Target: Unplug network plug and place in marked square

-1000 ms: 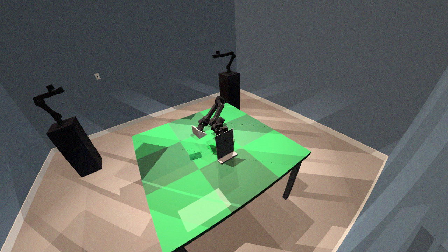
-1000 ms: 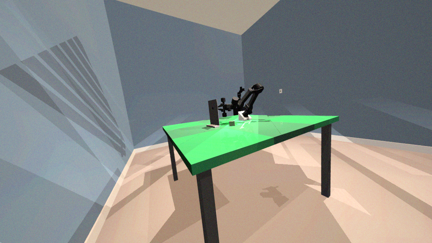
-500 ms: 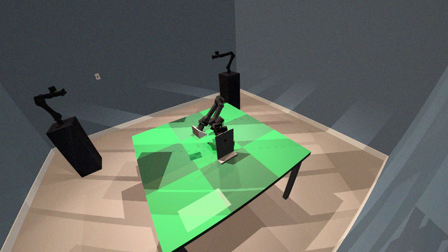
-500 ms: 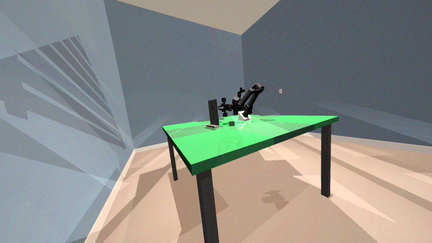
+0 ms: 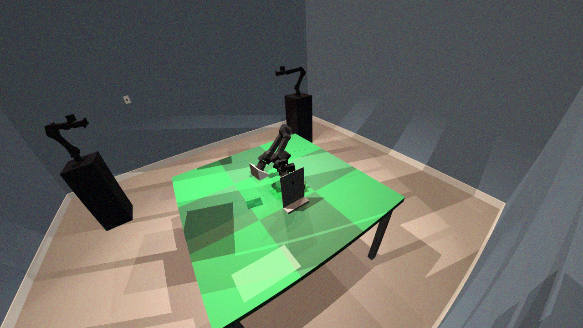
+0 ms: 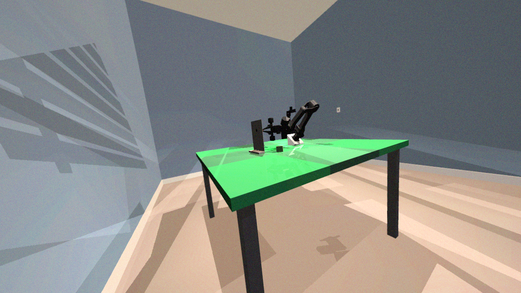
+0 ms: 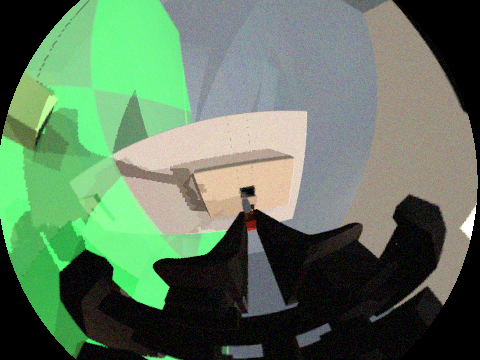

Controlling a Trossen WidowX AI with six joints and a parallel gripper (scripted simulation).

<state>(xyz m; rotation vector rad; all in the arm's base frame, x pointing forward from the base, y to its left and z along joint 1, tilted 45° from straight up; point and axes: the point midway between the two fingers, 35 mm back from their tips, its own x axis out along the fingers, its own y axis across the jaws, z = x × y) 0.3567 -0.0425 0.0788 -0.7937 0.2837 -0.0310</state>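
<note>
Now: gripper tip 60 mm above the upright panel and 50 mm short of it. Round my gripper tip: greenish block (150 mm to the left, 150 mm below, 50 mm behind).
</note>
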